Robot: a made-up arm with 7 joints.
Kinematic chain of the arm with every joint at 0, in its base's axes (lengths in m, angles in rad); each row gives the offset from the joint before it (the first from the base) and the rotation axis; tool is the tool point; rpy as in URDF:
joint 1: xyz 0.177 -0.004 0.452 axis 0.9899 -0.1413 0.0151
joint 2: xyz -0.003 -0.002 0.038 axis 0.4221 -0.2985 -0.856
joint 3: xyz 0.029 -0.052 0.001 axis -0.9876 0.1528 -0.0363
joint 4: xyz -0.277 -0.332 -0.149 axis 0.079 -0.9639 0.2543
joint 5: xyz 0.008 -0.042 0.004 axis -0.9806 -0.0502 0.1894
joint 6: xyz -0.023 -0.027 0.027 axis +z
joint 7: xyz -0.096 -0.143 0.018 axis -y
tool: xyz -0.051 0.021 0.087 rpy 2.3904 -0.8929 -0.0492
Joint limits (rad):
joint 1: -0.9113..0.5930
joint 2: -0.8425..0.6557
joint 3: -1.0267..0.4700
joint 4: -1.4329..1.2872
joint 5: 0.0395..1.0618
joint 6: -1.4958..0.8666
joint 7: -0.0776..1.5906
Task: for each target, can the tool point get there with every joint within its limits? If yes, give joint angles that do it. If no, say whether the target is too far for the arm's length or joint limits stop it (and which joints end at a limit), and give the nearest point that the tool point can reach.
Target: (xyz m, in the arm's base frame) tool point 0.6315 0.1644 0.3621
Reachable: no: joint limits stop it (at a limit: joint 1, joint 2, joint 3, joint 4, joint 5) | nearest point 0.4856 0.0593 0.7797 | short by 0.455 m
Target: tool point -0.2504 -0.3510 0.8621
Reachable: yes | joints -0.6688 0.1128 0.0807 -0.3052 0.7267 0.1049 1.4043
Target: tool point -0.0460 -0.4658 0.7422
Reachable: yes | joints 0.0403 -0.4346 0.2281 -0.6456 0.9782 -0.5122 0.8436
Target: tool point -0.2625 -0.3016 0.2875
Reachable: yes | joints -0.1190 -0.0272 -0.6206 -0.5008 0.9339 -0.9933 0.8711
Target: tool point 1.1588 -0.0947 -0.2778
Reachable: no: too far | nearest point 0.4289 -0.2676 0.0349 | short by 0.813 m
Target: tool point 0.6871 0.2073 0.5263
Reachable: no: joint limits stop it (at a limit: joint 1, joint 2, joint 3, joint 4, joint 5) | nearest point 0.5050 0.0724 0.7943 | short by 0.351 m
